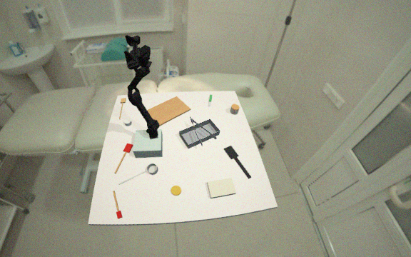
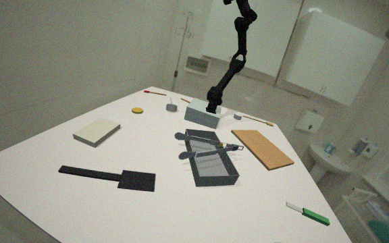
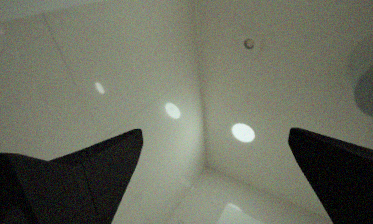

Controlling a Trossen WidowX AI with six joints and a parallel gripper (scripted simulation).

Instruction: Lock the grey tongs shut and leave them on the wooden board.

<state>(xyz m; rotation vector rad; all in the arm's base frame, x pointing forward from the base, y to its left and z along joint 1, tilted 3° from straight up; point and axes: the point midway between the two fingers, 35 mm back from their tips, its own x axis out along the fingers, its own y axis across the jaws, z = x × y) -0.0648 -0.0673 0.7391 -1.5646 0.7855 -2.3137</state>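
My gripper tip is now 790 mm above the yellow slider, 400 mm short of it and 80 mm to the right of it. Also, from my gripper tip: wooden board 850 mm below, 390 mm to the left, 240 mm ahead; then yellow disc 850 mm below, 400 mm to the right, 120 mm ahead; then roasting tin 830 mm below, 430 mm ahead, 20 mm to the left.
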